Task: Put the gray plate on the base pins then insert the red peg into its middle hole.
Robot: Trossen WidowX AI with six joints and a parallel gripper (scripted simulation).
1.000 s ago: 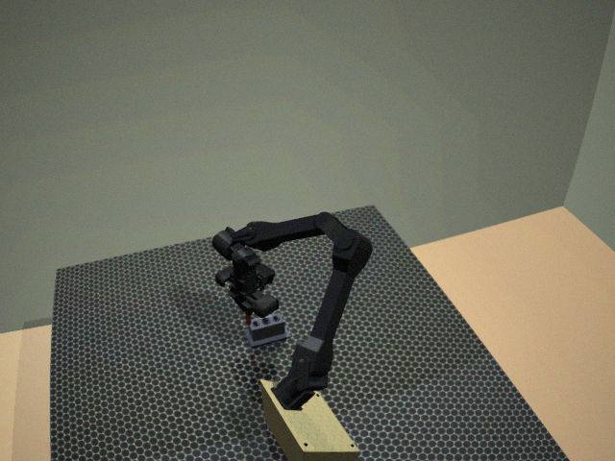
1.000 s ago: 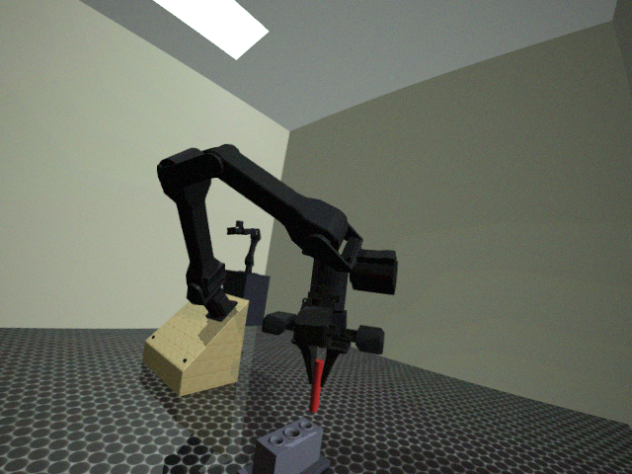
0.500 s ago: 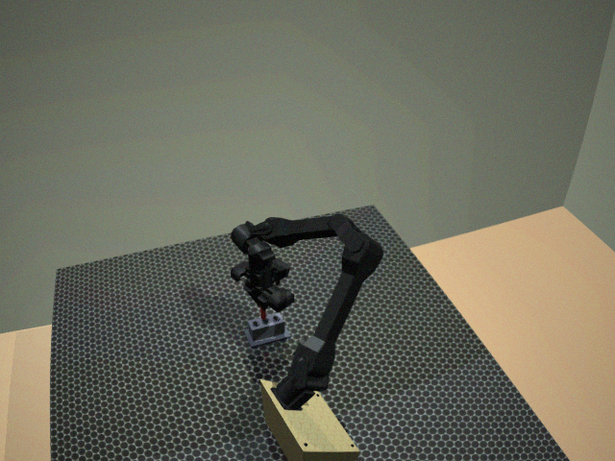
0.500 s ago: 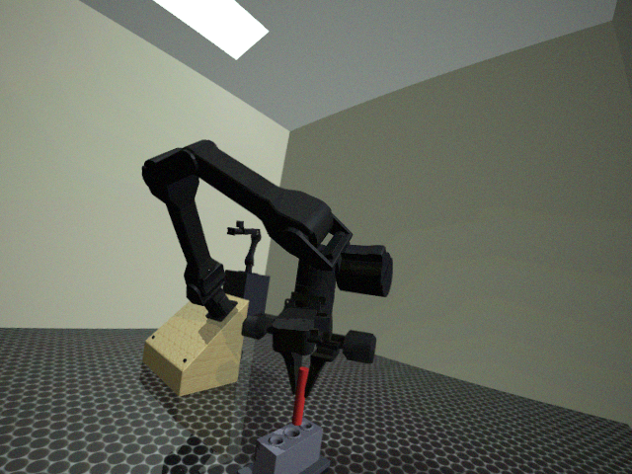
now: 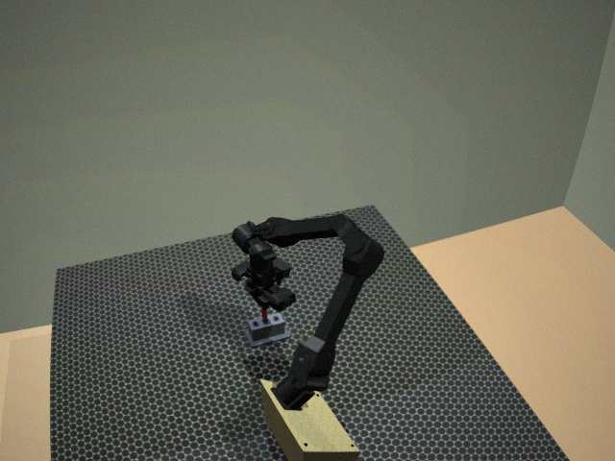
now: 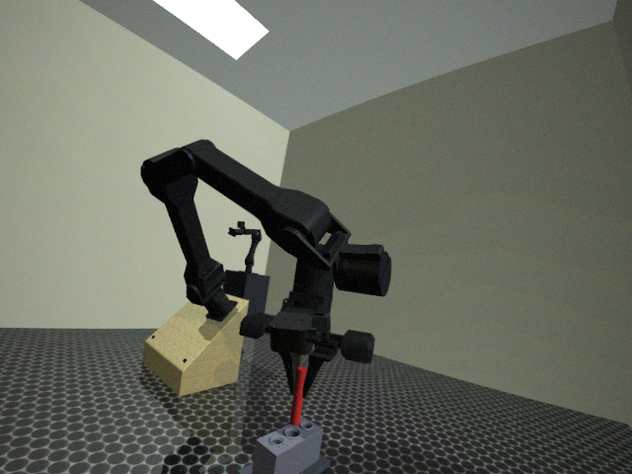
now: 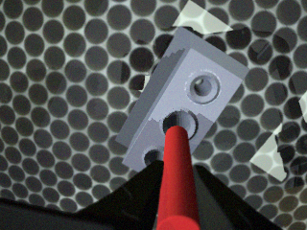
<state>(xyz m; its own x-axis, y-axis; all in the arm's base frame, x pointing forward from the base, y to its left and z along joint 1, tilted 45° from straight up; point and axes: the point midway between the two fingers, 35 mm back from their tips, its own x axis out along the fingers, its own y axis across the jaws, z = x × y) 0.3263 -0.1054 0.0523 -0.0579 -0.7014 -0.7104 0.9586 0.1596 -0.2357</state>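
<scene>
The red peg is right at my gripper tip. Also, from my gripper tip: gray plate: 70 mm below; then gray base: 110 mm below.
</scene>
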